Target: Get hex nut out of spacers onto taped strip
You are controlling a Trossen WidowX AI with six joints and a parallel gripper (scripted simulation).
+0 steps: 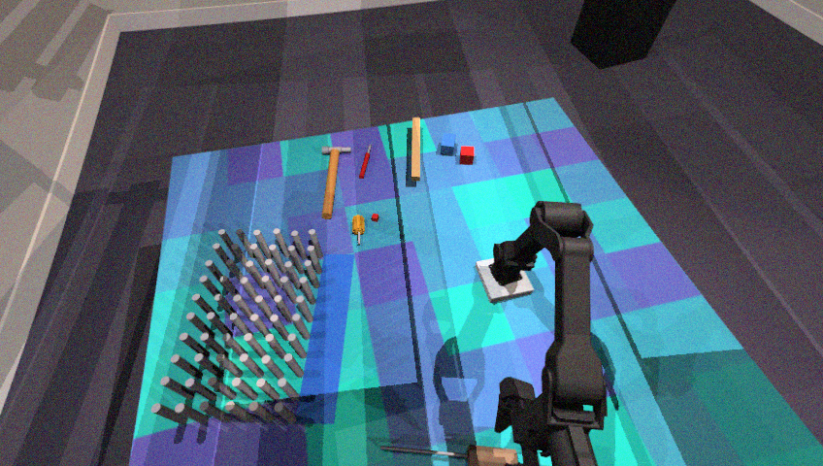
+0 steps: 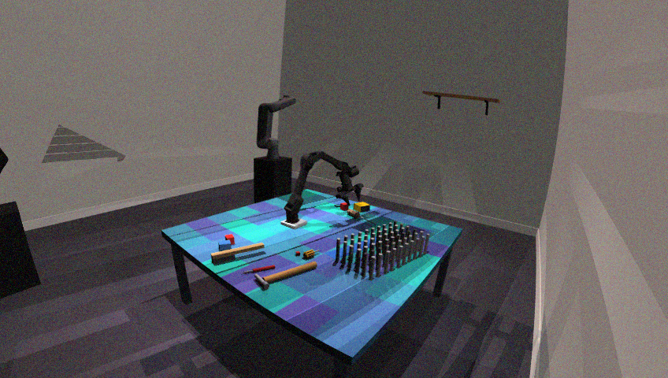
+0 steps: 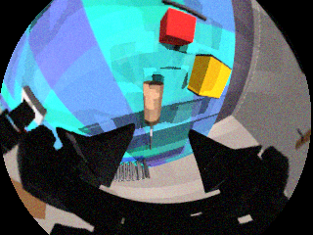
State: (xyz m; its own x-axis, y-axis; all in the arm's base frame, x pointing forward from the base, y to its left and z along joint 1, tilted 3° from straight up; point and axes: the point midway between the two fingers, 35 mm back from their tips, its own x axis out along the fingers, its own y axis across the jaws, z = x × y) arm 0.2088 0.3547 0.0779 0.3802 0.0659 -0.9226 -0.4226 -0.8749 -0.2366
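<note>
The hook tool lies 100 mm ahead of my gripper tip, 50 mm to the right of it and 70 mm below it. Round my gripper tip: yellow screwdriver (90 mm ahead, 620 mm to the right, 70 mm below); bent wire (170 mm behind, 110 mm to the left, 80 mm below); blue taped strip (230 mm ahead, 370 mm to the right, 90 mm below).
</note>
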